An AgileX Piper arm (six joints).
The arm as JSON. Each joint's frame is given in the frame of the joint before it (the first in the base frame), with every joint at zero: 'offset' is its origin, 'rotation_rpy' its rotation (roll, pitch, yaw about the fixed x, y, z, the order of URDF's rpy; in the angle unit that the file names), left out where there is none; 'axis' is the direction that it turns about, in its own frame. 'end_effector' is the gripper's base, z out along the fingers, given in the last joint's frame.
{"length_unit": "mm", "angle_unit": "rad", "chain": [
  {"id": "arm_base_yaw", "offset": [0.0, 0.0, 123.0], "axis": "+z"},
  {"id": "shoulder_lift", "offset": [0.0, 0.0, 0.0], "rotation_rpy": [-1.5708, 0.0, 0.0], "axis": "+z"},
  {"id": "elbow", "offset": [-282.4, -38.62, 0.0], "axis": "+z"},
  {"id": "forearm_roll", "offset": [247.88, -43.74, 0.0], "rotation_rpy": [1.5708, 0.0, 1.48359], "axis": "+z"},
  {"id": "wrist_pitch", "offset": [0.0, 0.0, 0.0], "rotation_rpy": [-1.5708, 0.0, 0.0], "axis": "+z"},
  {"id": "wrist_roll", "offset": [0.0, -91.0, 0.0], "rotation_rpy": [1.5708, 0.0, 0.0], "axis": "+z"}
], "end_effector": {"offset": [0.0, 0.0, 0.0]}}
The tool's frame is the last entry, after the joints.
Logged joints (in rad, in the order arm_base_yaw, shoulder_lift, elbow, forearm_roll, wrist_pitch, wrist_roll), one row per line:
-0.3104, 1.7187, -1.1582, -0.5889, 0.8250, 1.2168
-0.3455, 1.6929, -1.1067, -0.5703, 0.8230, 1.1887
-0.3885, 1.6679, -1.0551, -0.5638, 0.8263, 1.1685
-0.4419, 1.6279, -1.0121, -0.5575, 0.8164, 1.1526
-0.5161, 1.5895, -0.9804, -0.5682, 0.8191, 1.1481
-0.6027, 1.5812, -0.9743, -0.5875, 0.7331, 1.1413
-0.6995, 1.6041, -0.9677, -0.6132, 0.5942, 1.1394
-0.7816, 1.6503, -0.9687, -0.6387, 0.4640, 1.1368
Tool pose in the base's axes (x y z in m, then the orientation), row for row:
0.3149, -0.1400, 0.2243, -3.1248, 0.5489, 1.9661
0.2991, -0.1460, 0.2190, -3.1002, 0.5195, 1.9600
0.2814, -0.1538, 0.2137, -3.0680, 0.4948, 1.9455
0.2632, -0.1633, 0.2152, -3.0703, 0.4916, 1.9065
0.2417, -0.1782, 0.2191, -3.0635, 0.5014, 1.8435
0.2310, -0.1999, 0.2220, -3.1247, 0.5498, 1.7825
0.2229, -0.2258, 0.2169, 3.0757, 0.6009, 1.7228
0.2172, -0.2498, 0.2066, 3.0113, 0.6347, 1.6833
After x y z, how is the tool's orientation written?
As angles about the fixed x, y, z axes (roll, pitch, yaw), in radians.
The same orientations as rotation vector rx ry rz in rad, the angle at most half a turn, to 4 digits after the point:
1.4805, 2.2107, -0.4340
1.5151, 2.2324, -0.4458
1.5607, 2.2457, -0.4721
1.6076, 2.2211, -0.4780
1.6800, 2.1690, -0.5100
1.6902, 2.0819, -0.4929
1.6774, 1.9948, -0.4608
1.6584, 1.9384, -0.4340

